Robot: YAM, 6 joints.
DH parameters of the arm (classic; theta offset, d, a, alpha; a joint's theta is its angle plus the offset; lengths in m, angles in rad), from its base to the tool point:
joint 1: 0 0.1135 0.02 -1.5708
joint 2: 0 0 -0.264 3.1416
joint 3: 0.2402 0 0.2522 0
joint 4: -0.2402 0 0.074 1.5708
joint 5: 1.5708 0 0 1.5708
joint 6: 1.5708 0.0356 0 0
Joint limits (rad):
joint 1: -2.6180..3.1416
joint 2: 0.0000..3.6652
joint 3: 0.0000..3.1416
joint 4: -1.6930..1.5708
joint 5: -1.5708..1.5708
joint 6: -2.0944..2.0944
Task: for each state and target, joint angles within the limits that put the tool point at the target. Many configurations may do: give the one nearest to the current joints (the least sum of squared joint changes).
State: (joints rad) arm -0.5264 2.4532 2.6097 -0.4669 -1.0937 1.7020
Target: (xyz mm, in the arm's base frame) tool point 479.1 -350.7 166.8
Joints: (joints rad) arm -0.6836 2.7648 2.5598 -0.4049 -1.0404 1.7020
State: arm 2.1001 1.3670 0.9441 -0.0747 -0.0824 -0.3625
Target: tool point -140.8 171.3 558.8
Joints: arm 2.2429 1.1875 1.5686 0.1313 -0.0988 -0.3625
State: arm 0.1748 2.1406 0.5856 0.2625 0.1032 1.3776
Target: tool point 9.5 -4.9 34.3
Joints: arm 0.1881 2.0398 0.0513 -0.4973 0.1862 1.3776
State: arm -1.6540 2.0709 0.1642 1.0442 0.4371 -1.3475
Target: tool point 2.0 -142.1 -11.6
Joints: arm -1.4628 2.2081 0.0783 0.9772 0.3837 -1.3475
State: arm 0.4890 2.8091 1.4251 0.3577 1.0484 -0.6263
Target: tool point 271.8 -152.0 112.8
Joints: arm -0.4003 1.8407 0.7595 0.1601 1.2761 -0.6263
